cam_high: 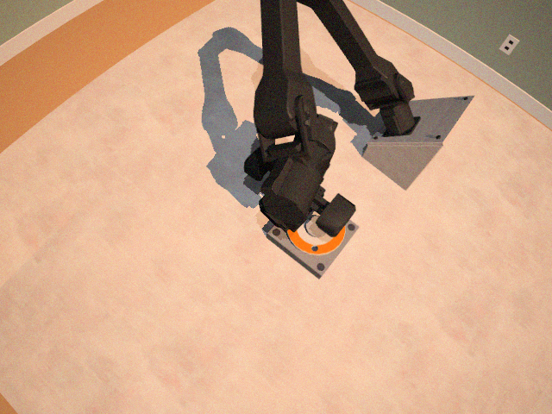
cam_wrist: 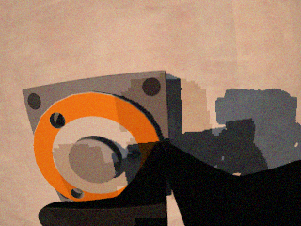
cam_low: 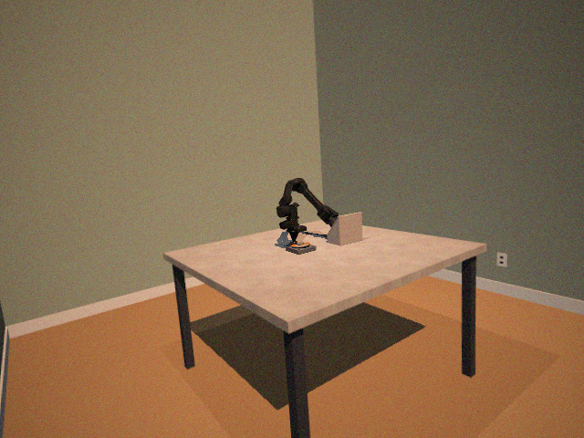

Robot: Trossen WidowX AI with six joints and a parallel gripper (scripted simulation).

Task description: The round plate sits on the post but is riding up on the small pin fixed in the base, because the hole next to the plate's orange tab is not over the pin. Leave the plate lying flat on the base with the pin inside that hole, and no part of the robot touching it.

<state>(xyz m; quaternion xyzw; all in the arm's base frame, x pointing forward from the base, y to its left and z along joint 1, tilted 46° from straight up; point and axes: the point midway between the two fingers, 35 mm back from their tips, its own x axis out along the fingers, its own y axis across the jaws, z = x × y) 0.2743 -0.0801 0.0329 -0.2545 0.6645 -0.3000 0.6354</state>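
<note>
Right now my gripper tip is 1 cm past the square grey base, 5 cm to the right of it and 2 cm above it.
</note>
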